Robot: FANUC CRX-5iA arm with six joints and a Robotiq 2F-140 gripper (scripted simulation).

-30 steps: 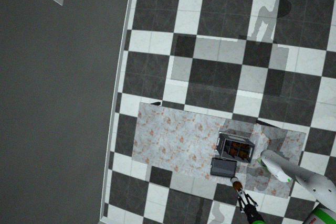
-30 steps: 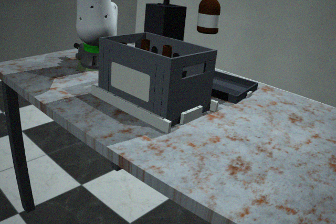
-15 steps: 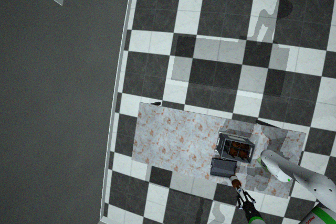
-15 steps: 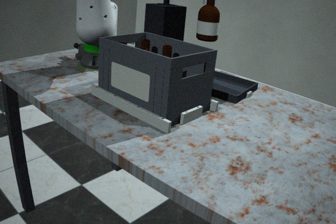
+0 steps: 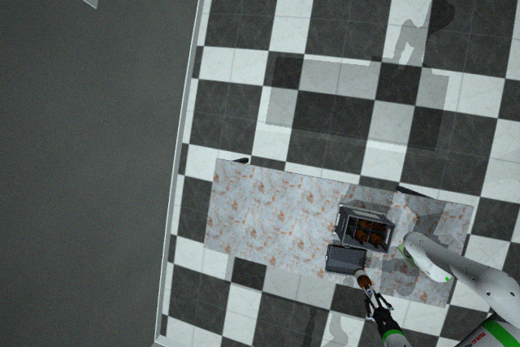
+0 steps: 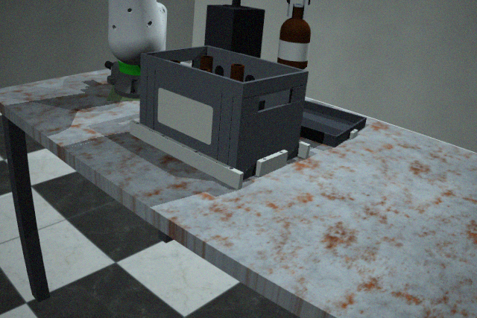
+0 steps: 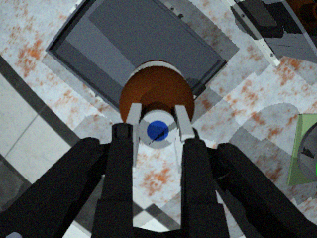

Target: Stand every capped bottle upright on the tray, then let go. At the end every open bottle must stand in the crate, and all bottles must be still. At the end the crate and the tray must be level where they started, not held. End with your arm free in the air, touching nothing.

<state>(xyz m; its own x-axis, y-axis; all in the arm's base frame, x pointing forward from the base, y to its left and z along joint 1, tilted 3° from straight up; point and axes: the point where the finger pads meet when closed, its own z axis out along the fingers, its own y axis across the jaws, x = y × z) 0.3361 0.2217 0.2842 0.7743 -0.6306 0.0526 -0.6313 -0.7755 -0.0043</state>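
Right now the capped bottle is 8 cm below my hand. Round my hand: dark tray: 27 cm below, 6 cm ahead, 1 cm to the left; then dark grey crate: 27 cm to the right, 20 cm below, 6 cm ahead.
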